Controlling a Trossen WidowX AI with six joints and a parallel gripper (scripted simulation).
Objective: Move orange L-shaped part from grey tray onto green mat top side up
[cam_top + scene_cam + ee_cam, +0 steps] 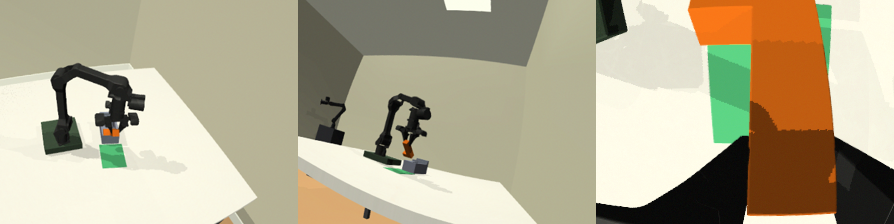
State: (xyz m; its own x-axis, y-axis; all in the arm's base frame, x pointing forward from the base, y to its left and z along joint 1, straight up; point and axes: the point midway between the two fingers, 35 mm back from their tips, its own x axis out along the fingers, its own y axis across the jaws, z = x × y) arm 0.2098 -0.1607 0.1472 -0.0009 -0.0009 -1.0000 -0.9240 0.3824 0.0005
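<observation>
The green mat lies 1 cm behind my gripper tip, 1 cm to the right of it and 17 cm below it. Also, from my gripper tip: orange L-shaped part 4 cm to the left, 3 cm below.
</observation>
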